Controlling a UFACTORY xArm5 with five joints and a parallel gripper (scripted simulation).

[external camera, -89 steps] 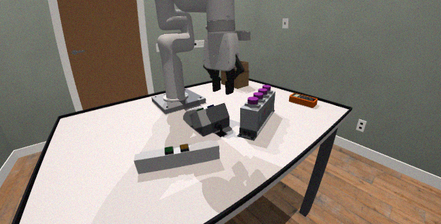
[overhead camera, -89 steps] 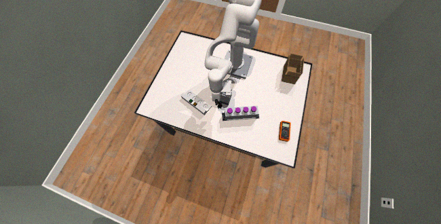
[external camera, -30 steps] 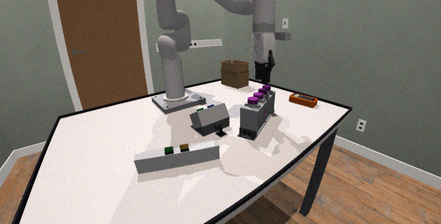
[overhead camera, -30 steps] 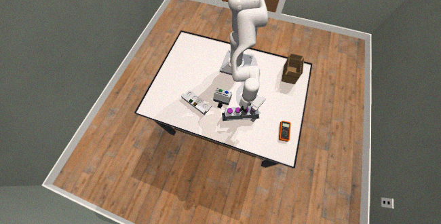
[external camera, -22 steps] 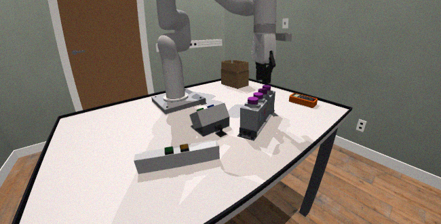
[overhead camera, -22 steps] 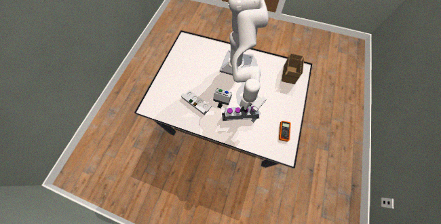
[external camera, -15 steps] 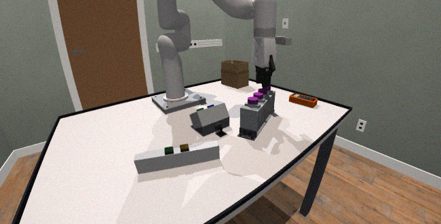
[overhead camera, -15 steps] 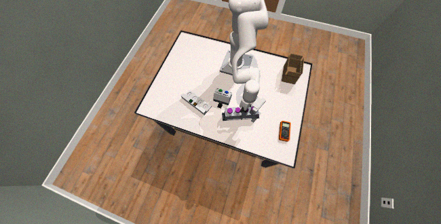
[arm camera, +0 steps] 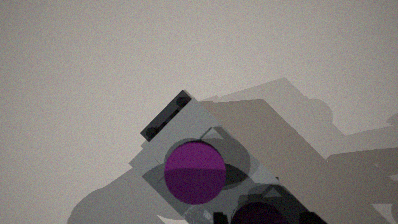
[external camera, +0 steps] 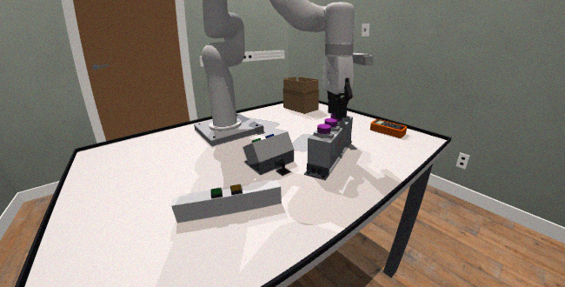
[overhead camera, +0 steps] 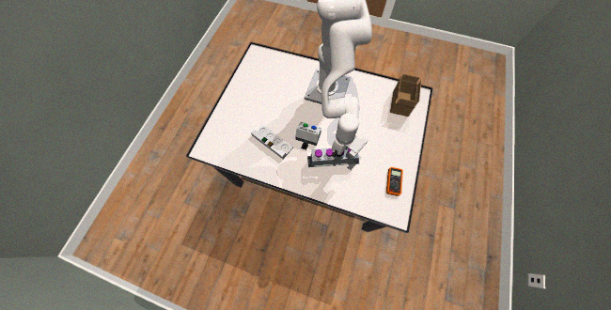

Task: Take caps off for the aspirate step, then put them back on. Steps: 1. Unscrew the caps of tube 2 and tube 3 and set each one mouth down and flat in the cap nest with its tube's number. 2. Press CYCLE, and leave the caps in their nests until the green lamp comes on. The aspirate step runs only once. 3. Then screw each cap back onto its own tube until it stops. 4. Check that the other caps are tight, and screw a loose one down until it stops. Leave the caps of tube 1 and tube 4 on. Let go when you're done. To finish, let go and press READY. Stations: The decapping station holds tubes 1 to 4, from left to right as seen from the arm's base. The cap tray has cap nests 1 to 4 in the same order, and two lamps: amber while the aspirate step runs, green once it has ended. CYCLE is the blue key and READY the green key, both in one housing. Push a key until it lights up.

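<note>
Right now the purple cap is 2 cm below my hand. Also, from my hand: key housing: 8 cm behind, 19 cm to the right, 9 cm below; then blue key: 10 cm behind, 17 cm to the right, 7 cm below; then grey decapping station: 1 cm ahead, 2 cm to the right, 14 cm below.
</note>
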